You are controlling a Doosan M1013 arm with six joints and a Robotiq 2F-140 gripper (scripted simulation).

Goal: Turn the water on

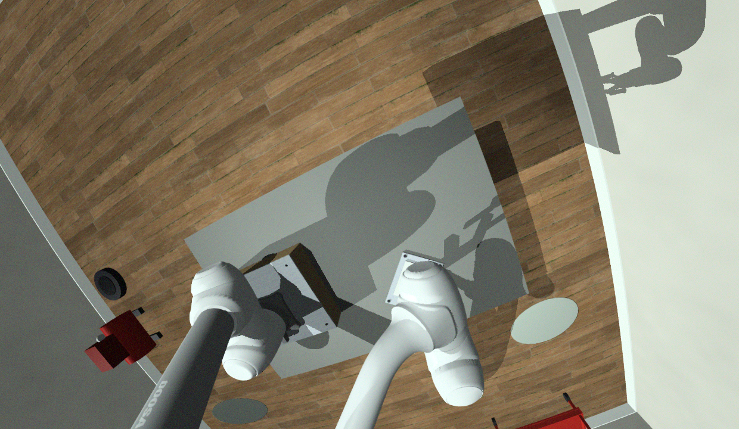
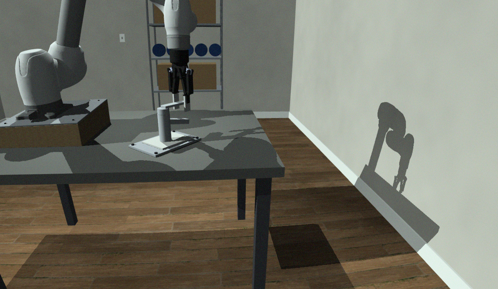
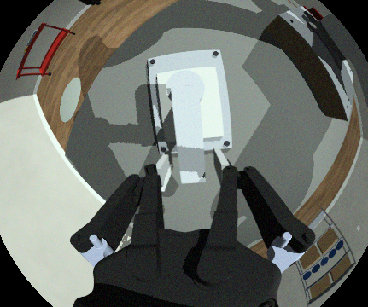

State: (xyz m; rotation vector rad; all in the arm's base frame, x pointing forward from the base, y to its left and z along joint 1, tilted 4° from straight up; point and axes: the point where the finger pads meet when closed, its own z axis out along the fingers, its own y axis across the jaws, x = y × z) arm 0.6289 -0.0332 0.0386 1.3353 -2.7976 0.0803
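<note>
My hand is 2 cm past the tap lever and 3 cm to the left of it. From my hand the other things lie so: grey tap (4 cm behind, 5 cm to the right, 5 cm below).
</note>
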